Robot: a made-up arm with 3 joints. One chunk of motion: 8 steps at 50 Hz.
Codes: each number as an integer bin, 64 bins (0 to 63) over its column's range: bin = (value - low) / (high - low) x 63, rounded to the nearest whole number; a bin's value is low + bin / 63 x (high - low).
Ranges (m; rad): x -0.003..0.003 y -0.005..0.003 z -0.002..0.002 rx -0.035..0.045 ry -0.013..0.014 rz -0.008..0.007
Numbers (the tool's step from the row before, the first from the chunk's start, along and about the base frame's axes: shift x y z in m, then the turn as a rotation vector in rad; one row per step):
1: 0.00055 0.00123 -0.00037 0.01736 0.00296 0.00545
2: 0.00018 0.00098 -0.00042 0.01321 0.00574 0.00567
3: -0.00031 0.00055 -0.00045 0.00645 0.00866 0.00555
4: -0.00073 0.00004 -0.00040 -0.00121 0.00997 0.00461
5: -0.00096 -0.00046 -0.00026 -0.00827 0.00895 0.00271
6: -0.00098 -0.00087 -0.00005 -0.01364 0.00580 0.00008
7: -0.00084 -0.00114 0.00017 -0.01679 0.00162 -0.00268
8: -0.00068 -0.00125 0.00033 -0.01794 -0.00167 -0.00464
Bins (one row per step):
1: 37 49 26 41 37 56
2: 33 47 25 38 44 57
3: 28 44 24 33 51 57
4: 24 40 25 27 54 53
5: 21 36 27 21 51 45
6: 21 33 31 17 44 34
7: 23 30 34 14 34 22
8: 24 30 37 13 26 14

